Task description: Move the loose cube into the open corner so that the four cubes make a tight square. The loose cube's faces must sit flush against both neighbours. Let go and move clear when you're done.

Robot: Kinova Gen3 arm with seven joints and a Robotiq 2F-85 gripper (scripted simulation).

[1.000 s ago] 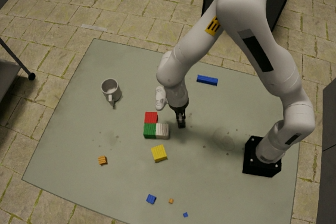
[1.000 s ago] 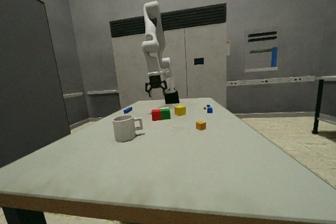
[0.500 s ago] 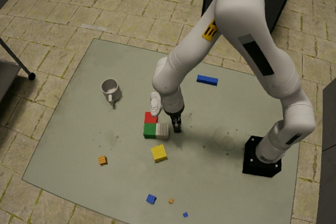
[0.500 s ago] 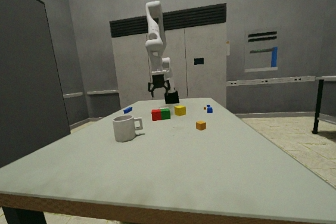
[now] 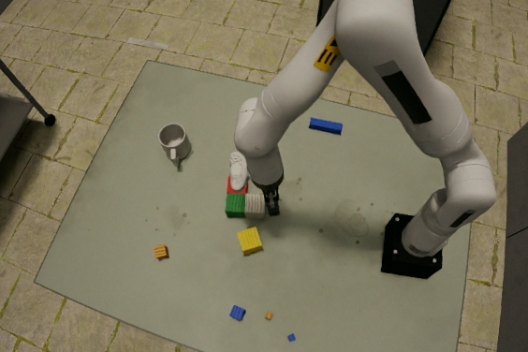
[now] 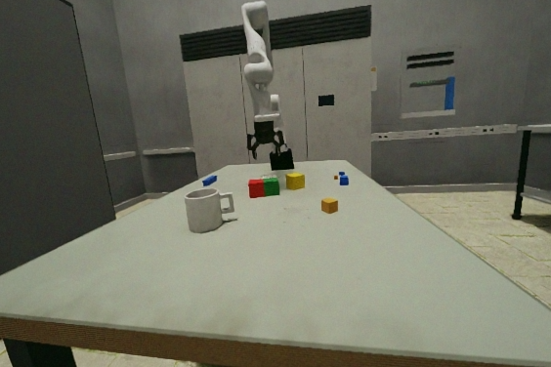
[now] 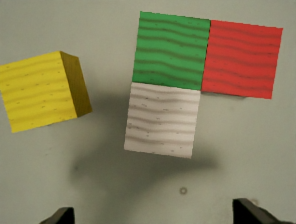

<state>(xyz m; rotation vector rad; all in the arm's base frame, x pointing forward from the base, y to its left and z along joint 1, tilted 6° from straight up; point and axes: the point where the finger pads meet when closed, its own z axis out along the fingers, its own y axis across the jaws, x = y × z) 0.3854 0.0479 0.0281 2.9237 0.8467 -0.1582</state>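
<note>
Now: the yellow cube 10 mm ahead of my hand, 110 mm to the left of it and 100 mm below it. The rest, counted from my hand: green cube: 90 mm ahead, 40 mm to the left, 100 mm below; white cube: 40 mm ahead, 20 mm to the left, 100 mm below; red cube: 110 mm ahead, 10 mm to the right, 100 mm below.
</note>
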